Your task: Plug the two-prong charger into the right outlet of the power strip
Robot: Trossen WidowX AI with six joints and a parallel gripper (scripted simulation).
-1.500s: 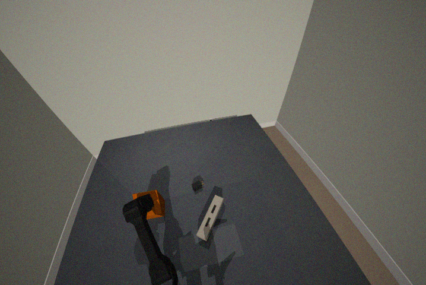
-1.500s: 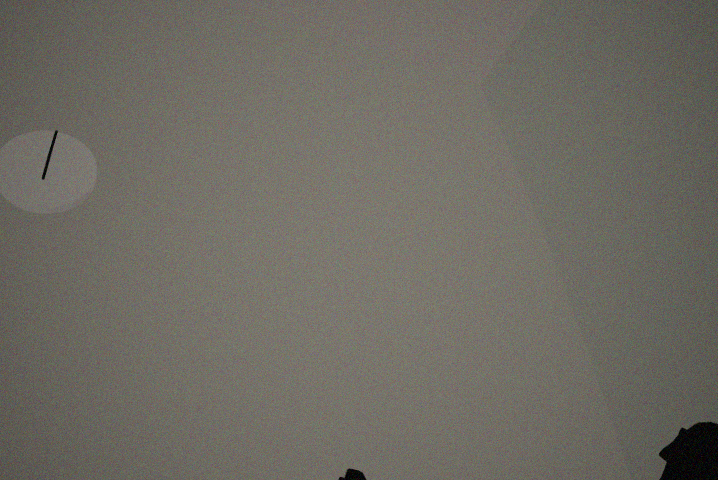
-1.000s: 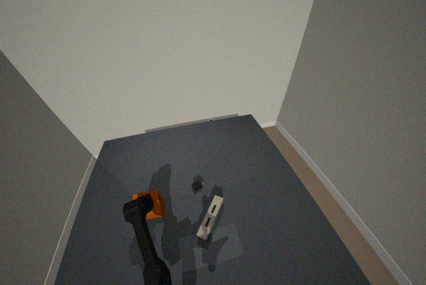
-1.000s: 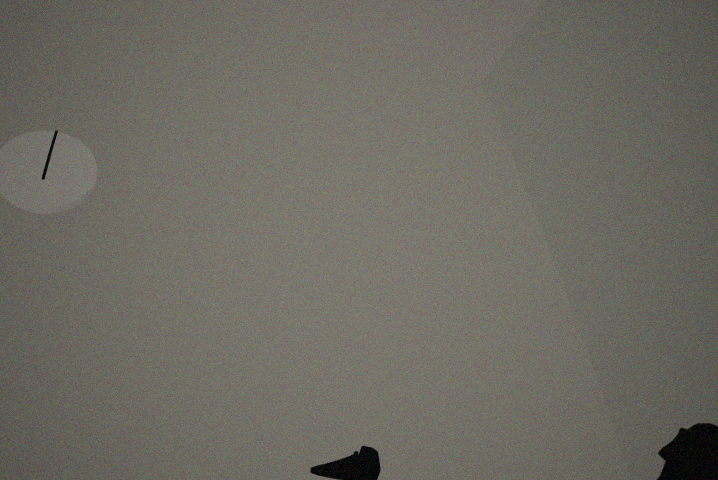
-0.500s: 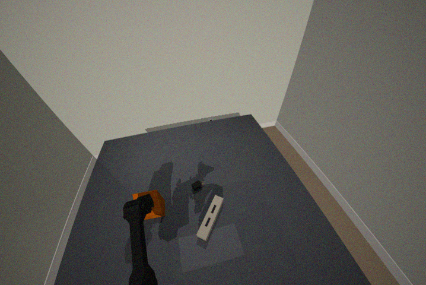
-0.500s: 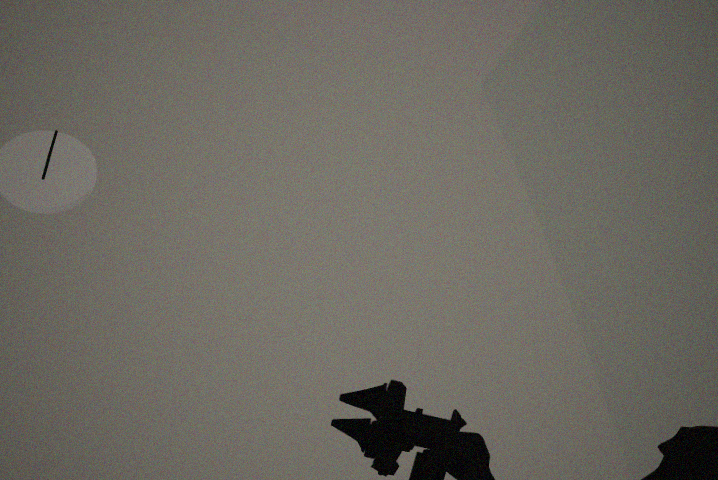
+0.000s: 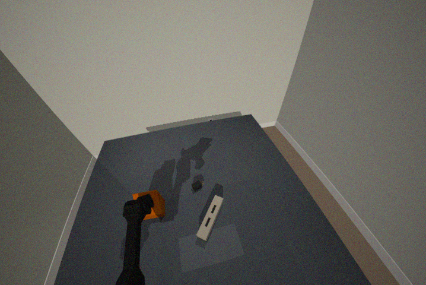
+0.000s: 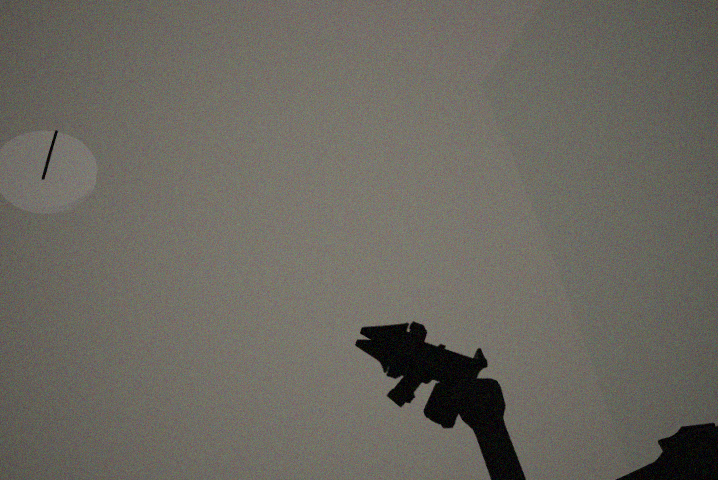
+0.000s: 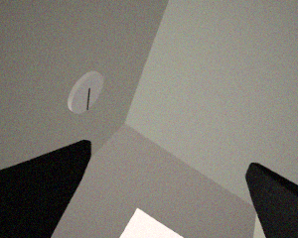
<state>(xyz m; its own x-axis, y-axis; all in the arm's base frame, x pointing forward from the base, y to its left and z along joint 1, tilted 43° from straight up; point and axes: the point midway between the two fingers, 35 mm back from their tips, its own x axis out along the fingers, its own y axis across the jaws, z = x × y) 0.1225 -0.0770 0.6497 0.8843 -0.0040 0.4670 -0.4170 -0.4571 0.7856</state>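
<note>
My gripper tip is now 16 cm short of the dark two-prong charger, 56 cm to the right of it and 53 cm above it.
</note>
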